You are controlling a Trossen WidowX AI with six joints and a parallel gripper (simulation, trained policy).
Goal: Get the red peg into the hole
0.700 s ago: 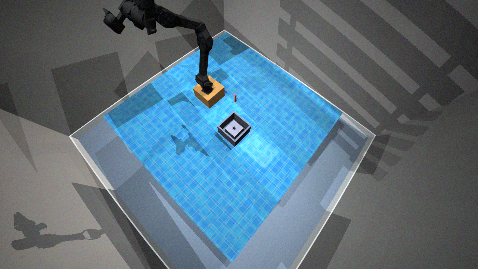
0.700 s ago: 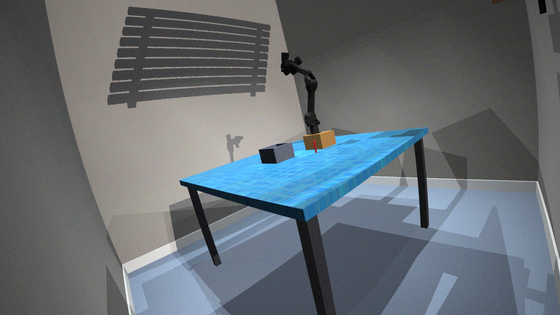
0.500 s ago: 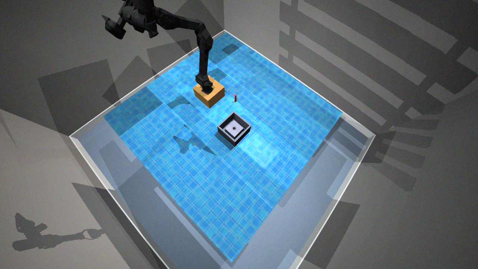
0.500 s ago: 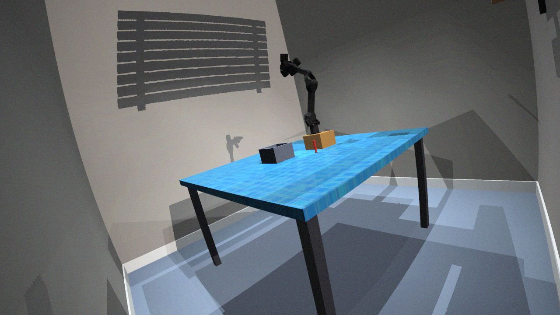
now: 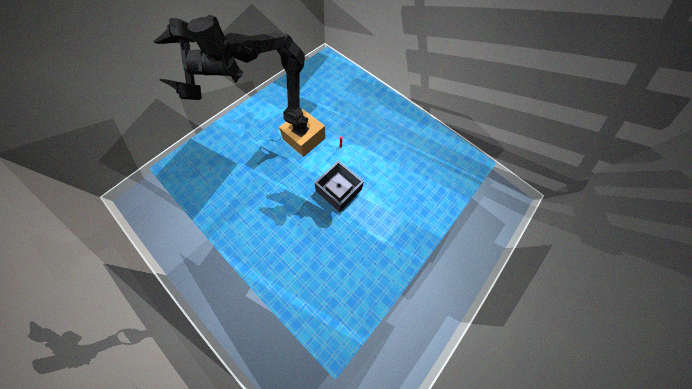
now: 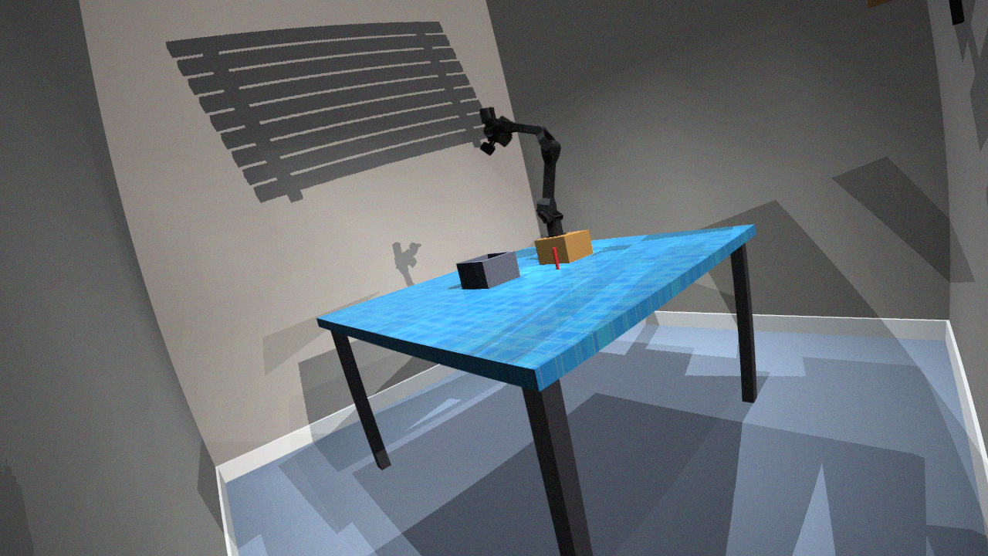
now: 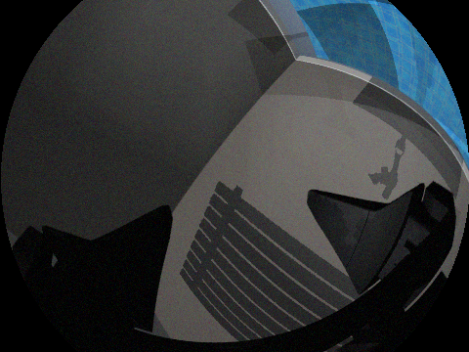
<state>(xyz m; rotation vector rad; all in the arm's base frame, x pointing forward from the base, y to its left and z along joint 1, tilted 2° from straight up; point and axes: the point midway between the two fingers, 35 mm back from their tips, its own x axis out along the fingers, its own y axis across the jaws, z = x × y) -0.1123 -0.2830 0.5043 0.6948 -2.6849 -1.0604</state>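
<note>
My gripper tip is now 34 cm short of the red peg, 40 cm to the right of it and 56 cm above it. From my gripper tip the other things lie so: grey plate 48 cm ahead, 19 cm to the left, 55 cm below; then dark box 48 cm ahead, 19 cm to the left, 57 cm below.
</note>
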